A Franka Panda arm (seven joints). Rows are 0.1 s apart.
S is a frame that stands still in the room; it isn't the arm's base.
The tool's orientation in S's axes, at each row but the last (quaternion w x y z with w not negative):
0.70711 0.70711 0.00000 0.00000
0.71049 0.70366 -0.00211 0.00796
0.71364 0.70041 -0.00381 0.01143
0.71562 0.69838 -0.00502 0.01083
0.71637 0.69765 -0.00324 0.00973
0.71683 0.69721 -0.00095 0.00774
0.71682 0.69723 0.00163 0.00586
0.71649 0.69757 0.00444 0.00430
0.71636 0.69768 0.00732 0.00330
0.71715 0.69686 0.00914 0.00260
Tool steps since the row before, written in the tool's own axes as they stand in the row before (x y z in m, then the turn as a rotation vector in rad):
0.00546 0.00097 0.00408 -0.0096 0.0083 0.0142
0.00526 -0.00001 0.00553 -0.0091 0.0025 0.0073
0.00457 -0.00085 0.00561 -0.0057 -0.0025 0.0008
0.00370 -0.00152 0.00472 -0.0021 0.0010 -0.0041
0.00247 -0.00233 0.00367 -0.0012 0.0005 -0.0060
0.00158 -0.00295 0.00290 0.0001 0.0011 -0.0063
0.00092 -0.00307 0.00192 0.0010 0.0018 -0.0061
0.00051 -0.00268 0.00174 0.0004 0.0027 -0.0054
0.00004 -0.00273 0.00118 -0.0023 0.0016 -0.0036
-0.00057 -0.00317 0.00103 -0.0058 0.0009 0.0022
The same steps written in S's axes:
0.00546 -0.00408 0.00097 -0.0096 -0.0142 0.0083
0.00530 -0.00549 0.00012 -0.0091 -0.0074 0.0024
0.00465 -0.00557 -0.00065 -0.0056 -0.0009 -0.0026
0.00377 -0.00472 -0.00132 -0.0022 0.0041 0.0009
0.00255 -0.00371 -0.00219 -0.0013 0.0060 0.0003
0.00164 -0.00296 -0.00285 0.0000 0.0063 0.0009
0.00096 -0.00199 -0.00301 0.0009 0.0062 0.0016
0.00053 -0.00180 -0.00263 0.0003 0.0055 0.0026
0.00004 -0.00125 -0.00270 -0.0023 0.0036 0.0015
-0.00058 -0.00113 -0.00313 -0.0058 -0.0023 0.0010

